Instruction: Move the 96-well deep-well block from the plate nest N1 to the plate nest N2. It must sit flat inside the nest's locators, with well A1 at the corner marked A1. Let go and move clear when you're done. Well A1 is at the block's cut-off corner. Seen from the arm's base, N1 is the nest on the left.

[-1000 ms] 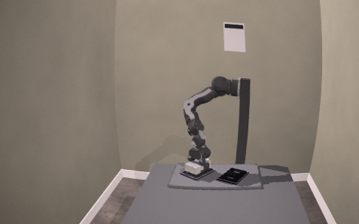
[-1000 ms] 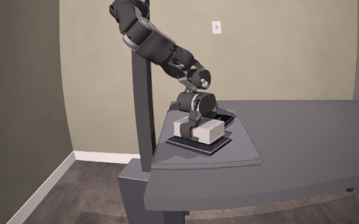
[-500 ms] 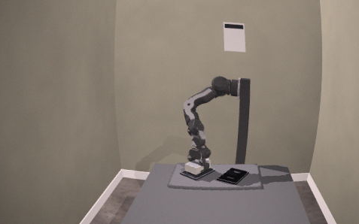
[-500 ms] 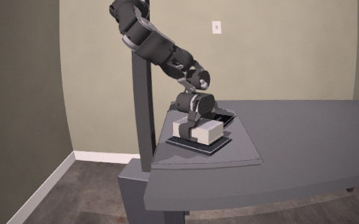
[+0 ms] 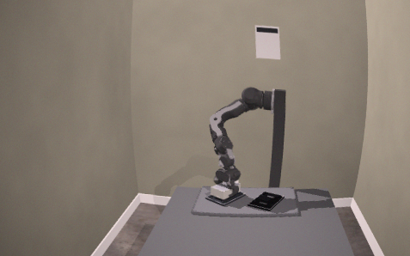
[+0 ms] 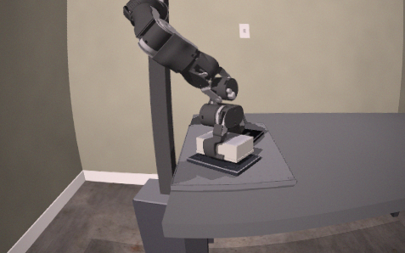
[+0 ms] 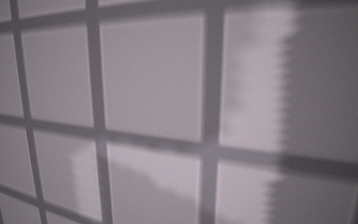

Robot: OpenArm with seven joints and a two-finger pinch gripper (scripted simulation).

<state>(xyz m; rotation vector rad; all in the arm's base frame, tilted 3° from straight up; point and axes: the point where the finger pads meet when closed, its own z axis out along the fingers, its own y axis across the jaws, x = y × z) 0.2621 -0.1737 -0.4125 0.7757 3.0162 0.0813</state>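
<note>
Right now my hand is 30 mm above the plate nest N2. The rest, counted from my hand: plate nest N1: 210 mm to the left, 30 mm below, 10 mm ahead; then A1 mark: 80 mm to the left, 40 mm behind, 20 mm below; then white deep-well block: 20 mm above.
</note>
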